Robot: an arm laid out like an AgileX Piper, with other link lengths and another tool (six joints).
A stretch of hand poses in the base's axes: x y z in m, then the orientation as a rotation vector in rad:
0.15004 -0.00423 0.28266 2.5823 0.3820 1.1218
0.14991 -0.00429 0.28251 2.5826 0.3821 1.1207
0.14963 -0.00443 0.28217 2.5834 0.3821 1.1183
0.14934 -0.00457 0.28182 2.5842 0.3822 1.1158
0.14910 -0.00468 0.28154 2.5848 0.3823 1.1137
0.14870 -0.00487 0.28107 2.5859 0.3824 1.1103
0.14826 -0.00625 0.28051 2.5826 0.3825 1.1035
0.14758 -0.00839 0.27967 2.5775 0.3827 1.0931
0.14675 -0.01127 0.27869 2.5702 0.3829 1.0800
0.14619 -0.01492 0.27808 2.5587 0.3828 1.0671
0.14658 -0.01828 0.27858 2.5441 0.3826 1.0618
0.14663 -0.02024 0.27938 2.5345 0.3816 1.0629
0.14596 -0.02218 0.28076 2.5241 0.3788 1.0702
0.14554 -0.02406 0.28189 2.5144 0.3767 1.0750
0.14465 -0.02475 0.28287 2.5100 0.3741 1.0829
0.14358 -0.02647 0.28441 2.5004 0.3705 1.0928
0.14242 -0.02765 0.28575 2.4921 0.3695 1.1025
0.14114 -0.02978 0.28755 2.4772 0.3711 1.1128
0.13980 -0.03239 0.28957 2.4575 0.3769 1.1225
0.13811 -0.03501 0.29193 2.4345 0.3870 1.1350
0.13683 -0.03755 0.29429 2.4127 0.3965 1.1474
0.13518 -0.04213 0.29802 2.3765 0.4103 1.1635
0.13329 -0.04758 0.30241 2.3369 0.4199 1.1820
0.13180 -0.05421 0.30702 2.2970 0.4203 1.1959
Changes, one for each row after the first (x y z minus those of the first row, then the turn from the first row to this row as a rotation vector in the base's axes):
-0.00013 -0.00006 -0.00015 -0.0002 0.0008 -0.0001
-0.00041 -0.00020 -0.00049 -0.0005 0.0025 -0.0005
-0.00070 -0.00034 -0.00084 -0.0009 0.0042 -0.0009
-0.00094 -0.00045 -0.00112 -0.0013 0.0057 -0.0012
-0.00134 -0.00064 -0.00159 -0.0018 0.0081 -0.0017
-0.00178 -0.00202 -0.00215 -0.0074 0.0108 -0.0040
-0.00246 -0.00416 -0.00299 -0.0160 0.0149 -0.0076
-0.00329 -0.00704 -0.00397 -0.0275 0.0199 -0.0123
-0.00385 -0.01069 -0.00458 -0.0425 0.0231 -0.0181
-0.00346 -0.01405 -0.00408 -0.0570 0.0207 -0.0229
-0.00341 -0.01601 -0.00328 -0.0646 0.0163 -0.0255
-0.00408 -0.01795 -0.00190 -0.0699 0.0076 -0.0280
-0.00450 -0.01983 -0.00077 -0.0758 0.0008 -0.0305
-0.00539 -0.02052 0.00021 -0.0759 -0.0059 -0.0313
-0.00646 -0.02224 0.00175 -0.0793 -0.0159 -0.0335
-0.00762 -0.02342 0.00309 -0.0820 -0.0250 -0.0337
-0.00890 -0.02555 0.00489 -0.0905 -0.0368 -0.0334
-0.01024 -0.02816 0.00691 -0.1039 -0.0496 -0.0313
-0.01193 -0.03078 0.00927 -0.1194 -0.0649 -0.0261
-0.01321 -0.03332 0.01163 -0.1338 -0.0798 -0.0209
-0.01486 -0.03790 0.01536 -0.1590 -0.1023 -0.0146
-0.01675 -0.04335 0.01975 -0.1849 -0.1284 -0.0110
-0.01824 -0.04998 0.02436 -0.2115 -0.1533 -0.0149

